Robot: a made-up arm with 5 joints.
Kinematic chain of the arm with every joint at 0, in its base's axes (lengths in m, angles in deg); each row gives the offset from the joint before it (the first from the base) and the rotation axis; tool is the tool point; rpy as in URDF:
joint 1: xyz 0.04 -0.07 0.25 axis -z
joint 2: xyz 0.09 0 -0.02 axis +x
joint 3: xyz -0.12 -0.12 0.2 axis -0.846 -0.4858 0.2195
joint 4: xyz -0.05 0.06 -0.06 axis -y
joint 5: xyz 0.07 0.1 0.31 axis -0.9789 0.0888 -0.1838
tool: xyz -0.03 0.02 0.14 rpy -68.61 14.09 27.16
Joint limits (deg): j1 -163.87..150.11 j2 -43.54..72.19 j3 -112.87..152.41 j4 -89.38..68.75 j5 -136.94..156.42
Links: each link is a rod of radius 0.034 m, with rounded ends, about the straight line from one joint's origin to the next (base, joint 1, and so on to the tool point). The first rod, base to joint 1, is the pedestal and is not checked.
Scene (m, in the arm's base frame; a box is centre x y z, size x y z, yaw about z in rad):
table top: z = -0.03
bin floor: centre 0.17 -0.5 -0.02 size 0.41 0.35 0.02 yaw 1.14
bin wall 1: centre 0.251 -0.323 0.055 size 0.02 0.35 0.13 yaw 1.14
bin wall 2: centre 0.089 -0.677 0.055 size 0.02 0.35 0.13 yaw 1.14
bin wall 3: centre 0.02 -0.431 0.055 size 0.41 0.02 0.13 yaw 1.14
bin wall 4: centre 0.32 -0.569 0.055 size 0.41 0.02 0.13 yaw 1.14
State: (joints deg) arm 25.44 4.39 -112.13 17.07 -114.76
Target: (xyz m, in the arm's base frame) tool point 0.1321 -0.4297 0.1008
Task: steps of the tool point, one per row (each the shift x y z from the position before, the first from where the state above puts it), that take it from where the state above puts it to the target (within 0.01 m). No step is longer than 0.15 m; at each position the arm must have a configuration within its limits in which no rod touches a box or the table.
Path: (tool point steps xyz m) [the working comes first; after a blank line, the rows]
Joints at the target: -11.25 41.05 -112.07 3.87 -95.94
Straight joint move there: clear.

1: 0.0723 -0.0604 -0.0983
2: 0.0933 -0.0161 -0.1028
3: 0.0927 0.0336 -0.0997

